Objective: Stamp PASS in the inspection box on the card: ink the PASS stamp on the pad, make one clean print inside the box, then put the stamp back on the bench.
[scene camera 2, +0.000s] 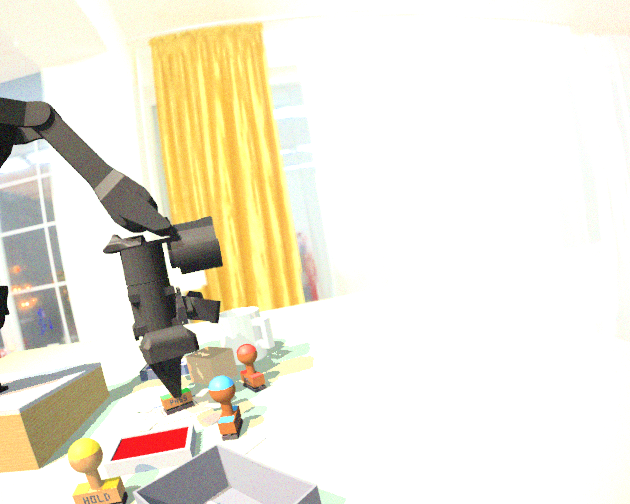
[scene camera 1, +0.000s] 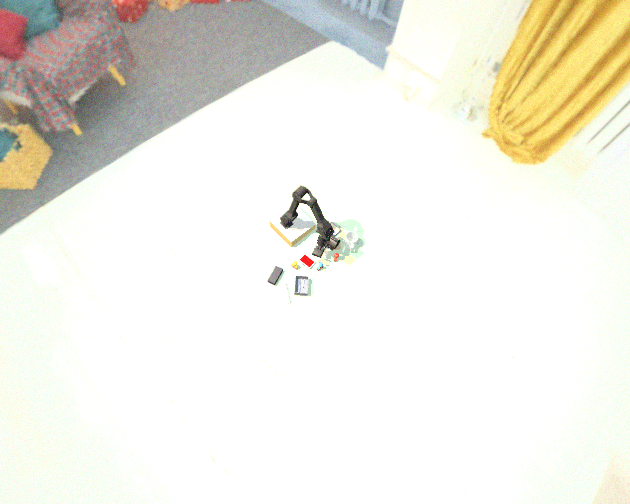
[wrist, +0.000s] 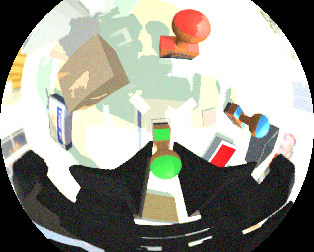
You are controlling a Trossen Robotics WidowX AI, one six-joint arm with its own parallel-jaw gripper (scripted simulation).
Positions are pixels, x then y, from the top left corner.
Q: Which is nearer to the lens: the red-knobbed stamp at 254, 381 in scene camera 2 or the white mug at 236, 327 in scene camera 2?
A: The red-knobbed stamp.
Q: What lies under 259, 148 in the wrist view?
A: A grey tray.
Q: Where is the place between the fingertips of the gripper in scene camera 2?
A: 175, 394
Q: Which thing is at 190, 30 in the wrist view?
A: A red-knobbed stamp.
